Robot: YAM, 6 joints.
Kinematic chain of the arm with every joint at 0, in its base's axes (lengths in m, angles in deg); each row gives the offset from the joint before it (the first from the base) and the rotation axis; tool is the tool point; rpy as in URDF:
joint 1: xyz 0 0 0.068 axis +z
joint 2: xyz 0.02 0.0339 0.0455 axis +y
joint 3: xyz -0.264 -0.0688 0 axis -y
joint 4: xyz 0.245 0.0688 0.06 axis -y
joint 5: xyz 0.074 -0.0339 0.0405 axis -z
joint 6: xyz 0.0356 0 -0.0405 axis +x
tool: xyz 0 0 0 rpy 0 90 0
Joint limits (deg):
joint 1: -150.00..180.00
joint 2: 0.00..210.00
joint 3: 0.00..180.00
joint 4: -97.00..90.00
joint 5: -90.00..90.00
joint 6: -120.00..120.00
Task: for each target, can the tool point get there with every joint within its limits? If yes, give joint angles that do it. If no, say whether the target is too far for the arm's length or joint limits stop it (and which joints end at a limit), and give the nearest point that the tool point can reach.
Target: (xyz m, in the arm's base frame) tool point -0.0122 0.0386 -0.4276
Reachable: no: joint limits stop it (at a limit: joint 2) | nearest point -0.0255 0.0806 -0.3410 | short by 0.097 m
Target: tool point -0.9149 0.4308 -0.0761
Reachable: no: too far | nearest point -0.5742 0.2704 -0.0041 | short by 0.383 m
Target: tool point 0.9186 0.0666 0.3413
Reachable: no: too far | nearest point 0.6251 0.0453 0.2669 | short by 0.304 m
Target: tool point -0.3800 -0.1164 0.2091
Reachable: no: joint limits stop it (at a limit: joint 1) | nearest point -0.3532 -0.1628 0.2091 | short by 0.054 m
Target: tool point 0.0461 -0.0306 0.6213
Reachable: yes | joints -48.70 63.48 128.87 -52.46 -24.02 -78.41
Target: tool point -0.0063 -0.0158 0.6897
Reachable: yes | joints -54.69 64.11 117.42 33.33 23.67 -25.73
